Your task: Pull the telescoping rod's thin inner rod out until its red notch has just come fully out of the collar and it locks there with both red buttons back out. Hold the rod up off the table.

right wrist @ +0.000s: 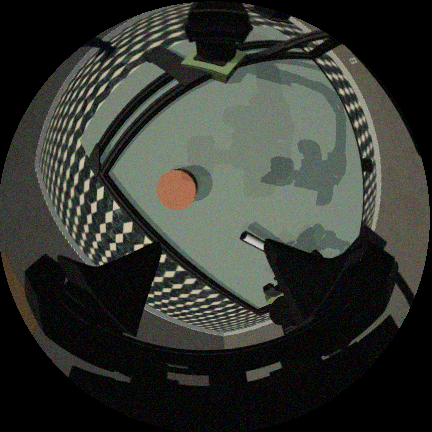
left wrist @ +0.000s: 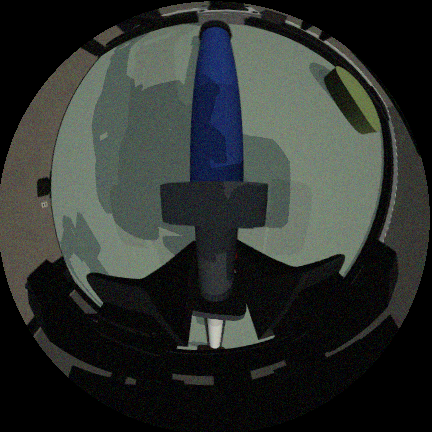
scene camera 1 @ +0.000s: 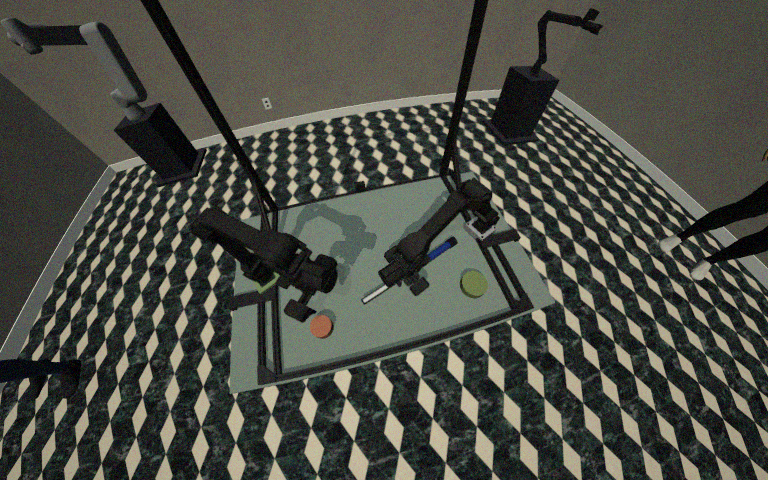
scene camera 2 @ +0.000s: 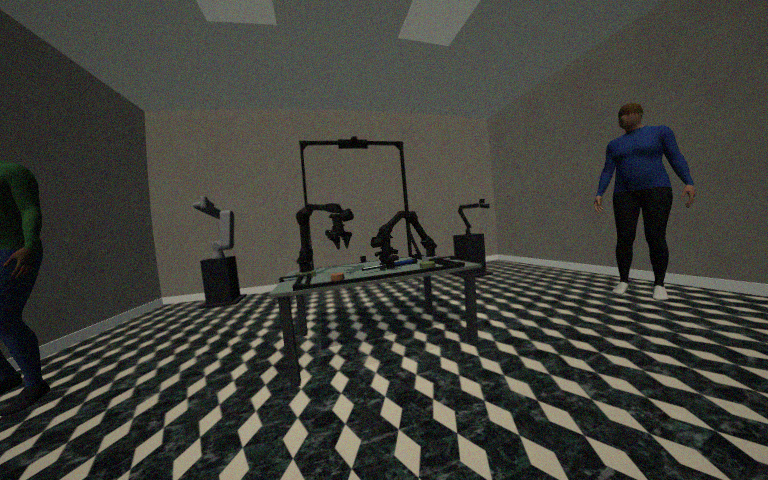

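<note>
The telescoping rod's blue grip (scene camera 1: 440,249) (scene camera 2: 405,262) (left wrist: 216,100) points to the upper right in scene camera 1. A wide dark block (left wrist: 214,204) and a dark collar (left wrist: 216,280) follow it. My left gripper (scene camera 1: 403,280) (scene camera 2: 388,260) (left wrist: 213,244) is shut on the collar, low over the table. A tiny red speck shows beside the collar; the red notch does not show. The white inner rod (scene camera 1: 376,293) (left wrist: 215,332) (right wrist: 254,241) sticks out, dark-tipped, its shadow apart from it. My right gripper (scene camera 1: 312,294) (scene camera 2: 342,246) (right wrist: 212,246) is open and empty, above and left of the rod's tip.
An orange disc (scene camera 1: 321,326) (scene camera 2: 336,276) (right wrist: 176,189) lies on the table near the right gripper. A green disc (scene camera 1: 474,283) (scene camera 2: 427,264) (left wrist: 357,100) lies to the rod's right. Dark frame bars (scene camera 1: 396,357) edge the table. Two dark posts (scene camera 1: 465,73) rise at the back.
</note>
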